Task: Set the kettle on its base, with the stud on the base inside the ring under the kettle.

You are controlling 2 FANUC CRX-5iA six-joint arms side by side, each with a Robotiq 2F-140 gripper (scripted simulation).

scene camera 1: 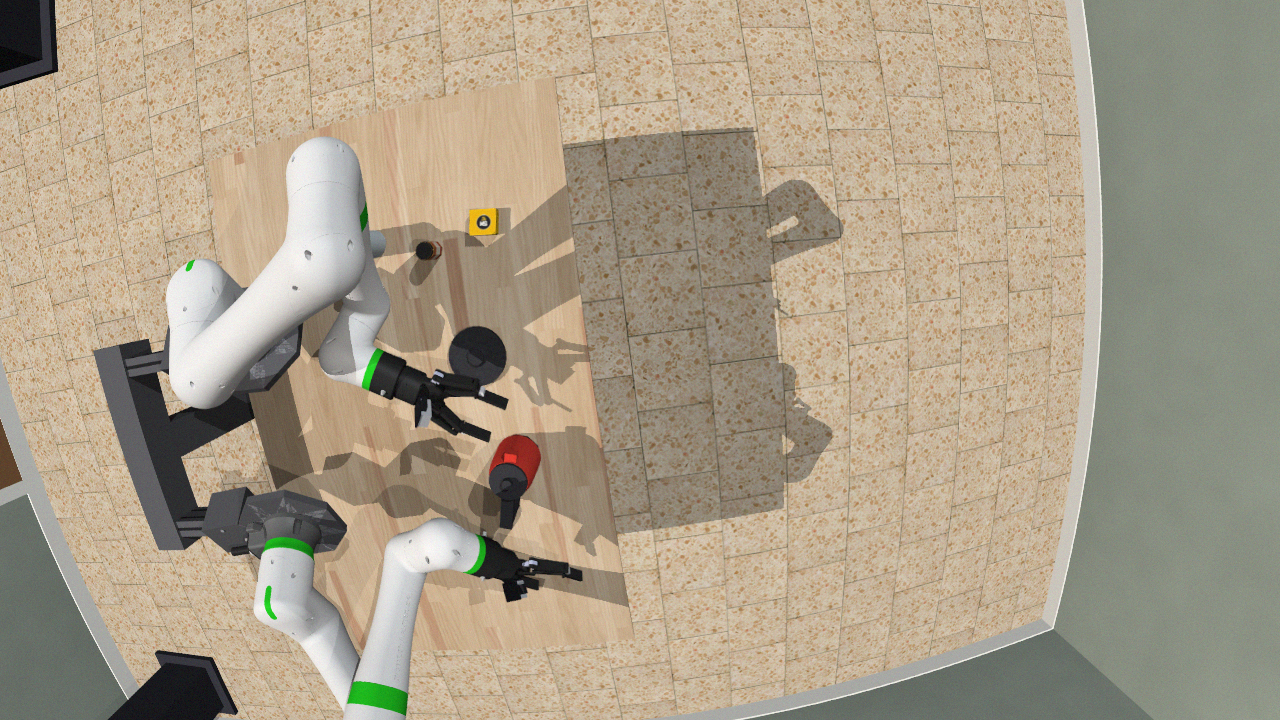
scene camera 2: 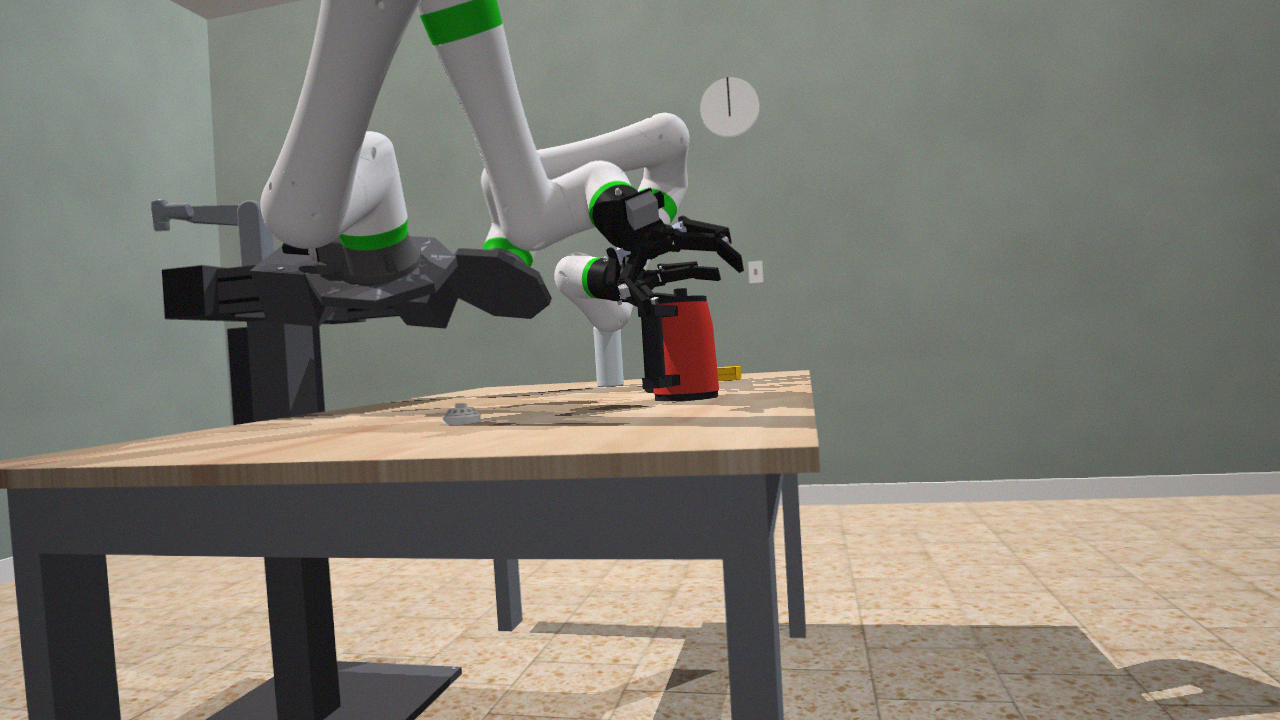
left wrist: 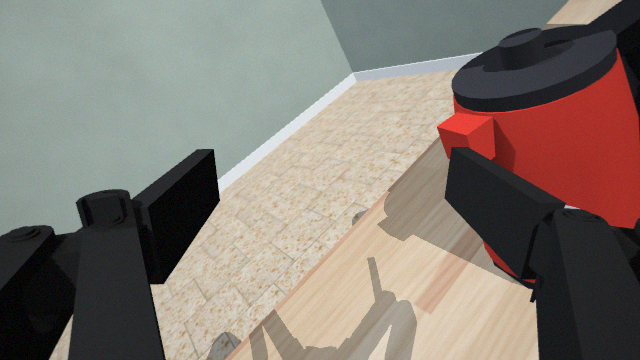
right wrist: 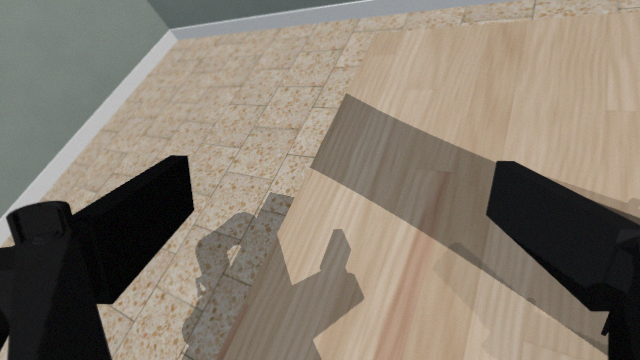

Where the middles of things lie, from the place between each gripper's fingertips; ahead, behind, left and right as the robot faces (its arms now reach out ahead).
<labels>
Now: the black round base (scene camera 1: 476, 351) 70 mm behind my left hand (scene camera 1: 498, 421), 100 mm to the left of it and 200 mm below it.
My right gripper is now 550 mm to the right of the black round base, 170 mm above it and 160 mm past it.
</labels>
